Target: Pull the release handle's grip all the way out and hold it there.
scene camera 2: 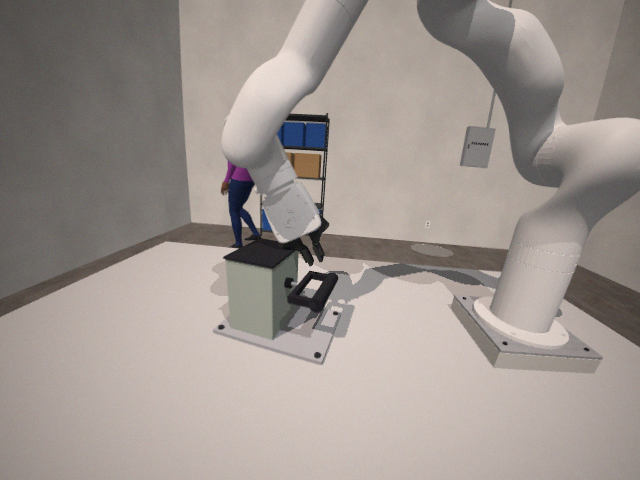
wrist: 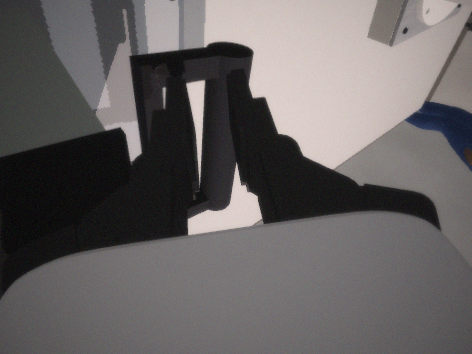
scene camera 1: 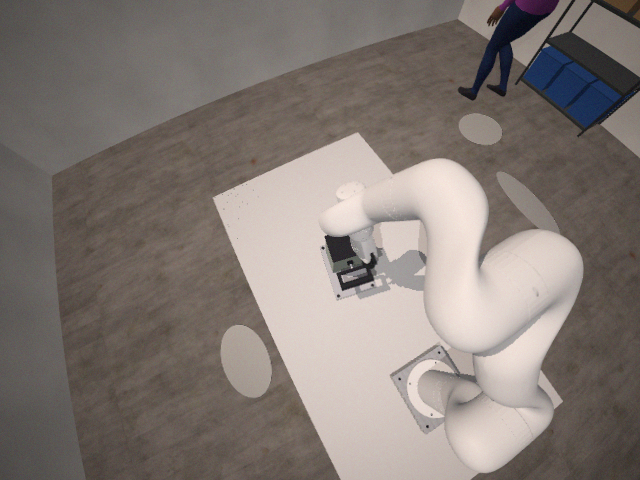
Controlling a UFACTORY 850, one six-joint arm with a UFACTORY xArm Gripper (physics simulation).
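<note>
The release handle is a black rectangular frame with a round grip bar. It stands out from a pale green box with a black lid. A short stretch of rod shows between box and handle in scene view 2. My gripper is open with a narrow gap. In scene view 2 its fingertips are above the handle, with a visible space below them. In the wrist view the grip bar shows between the fingers, which do not clamp it. Scene view 1 mostly hides the fingers.
The box is on a grey base plate with dark bolts, on the white table. The arm's base plate stands apart from it. A person and a shelf unit are beyond the table.
</note>
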